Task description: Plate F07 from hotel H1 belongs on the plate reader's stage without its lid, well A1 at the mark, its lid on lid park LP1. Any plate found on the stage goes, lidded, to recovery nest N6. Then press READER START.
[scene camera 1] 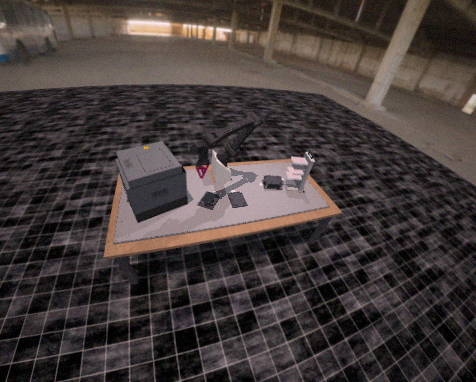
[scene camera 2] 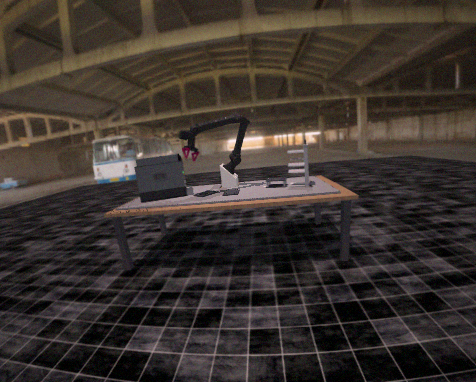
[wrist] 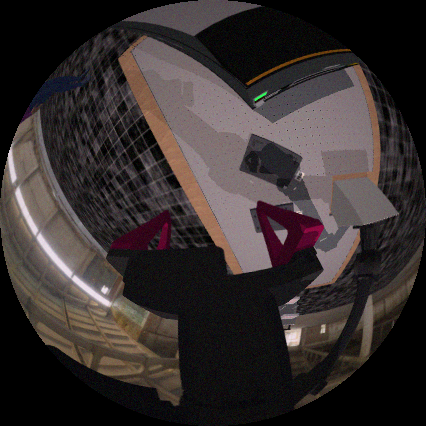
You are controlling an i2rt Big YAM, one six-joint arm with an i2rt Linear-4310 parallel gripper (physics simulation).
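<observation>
My gripper is open and empty, its magenta fingers wide apart. It hangs high above the table, near the plate reader's right side. The grey plate reader stands at the table's left; a green light glows on it in the wrist view. Its stage and START button cannot be made out. The plate hotel stands at the right with several pale plates on its shelves; which is F07 is unreadable. Two flat dark holders lie mid-table; their labels are unreadable.
A dark raised nest stands between the flat holders and the hotel. The arm's pale wedge base rises behind the holders. The table has a wooden edge.
</observation>
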